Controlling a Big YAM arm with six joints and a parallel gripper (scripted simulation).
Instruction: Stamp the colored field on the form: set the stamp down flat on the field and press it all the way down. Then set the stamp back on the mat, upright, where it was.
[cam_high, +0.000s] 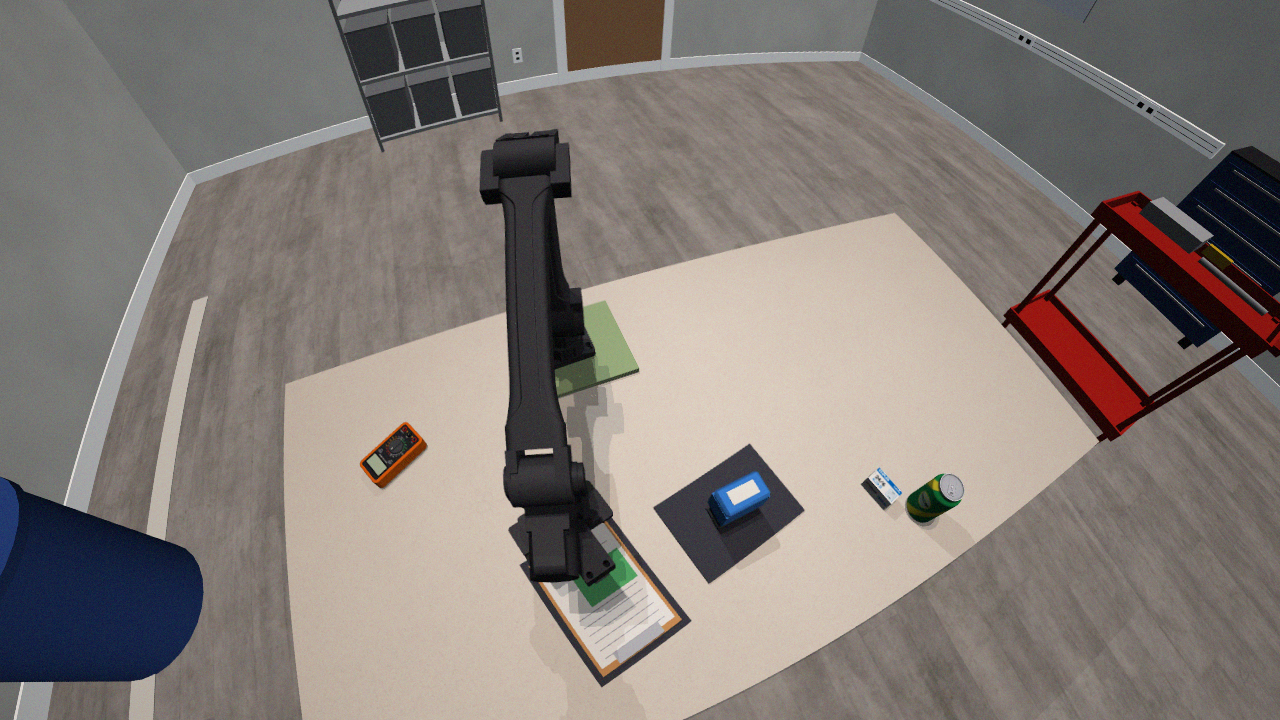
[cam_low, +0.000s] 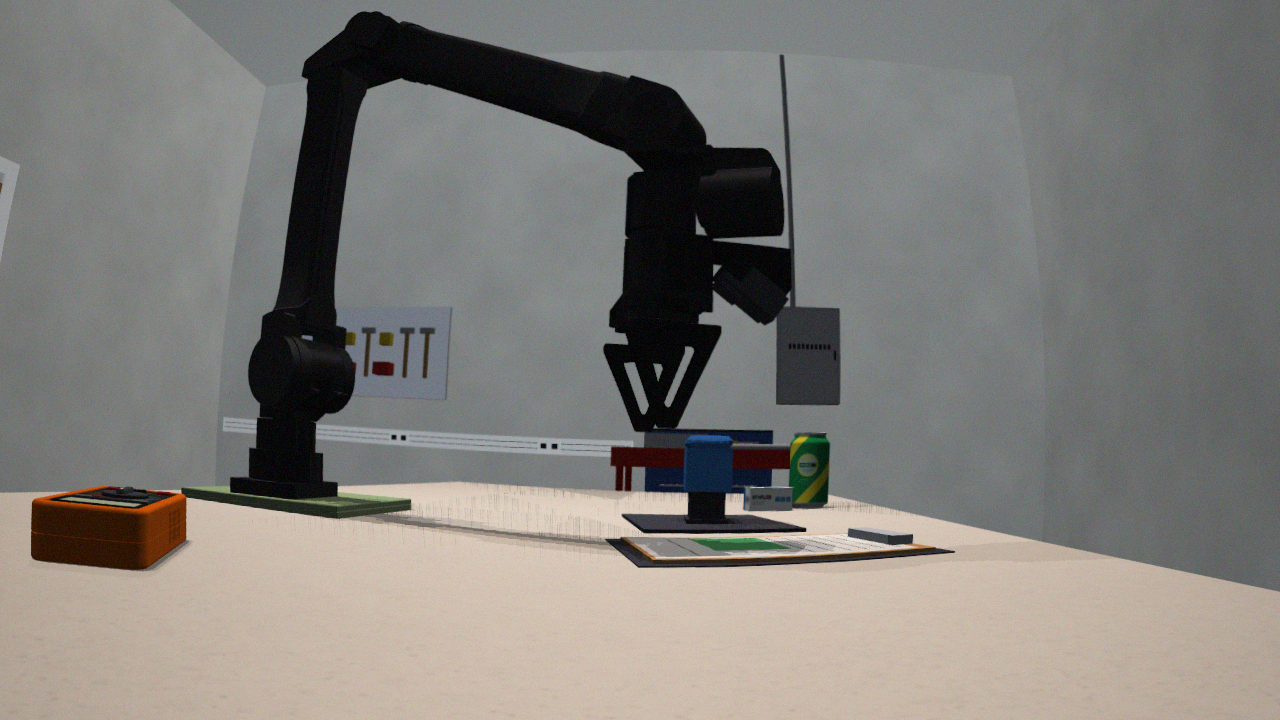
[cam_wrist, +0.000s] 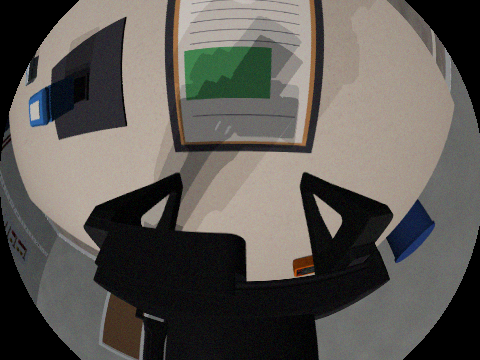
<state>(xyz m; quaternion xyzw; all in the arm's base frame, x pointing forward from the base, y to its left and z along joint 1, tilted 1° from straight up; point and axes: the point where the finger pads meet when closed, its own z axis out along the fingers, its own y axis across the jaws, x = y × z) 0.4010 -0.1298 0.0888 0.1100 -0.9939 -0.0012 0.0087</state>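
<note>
Now: hand 50 mm short of the blue stamp, 290 mm to the right of it and 50 mm above it. From my hand the other things lie so: dark mat (50 mm ahead, 290 mm to the left, 100 mm below); clipboard (110 mm ahead, 30 mm to the left, 100 mm below); stamp base (50 mm ahead, 290 mm to the left, 90 mm below).
</note>
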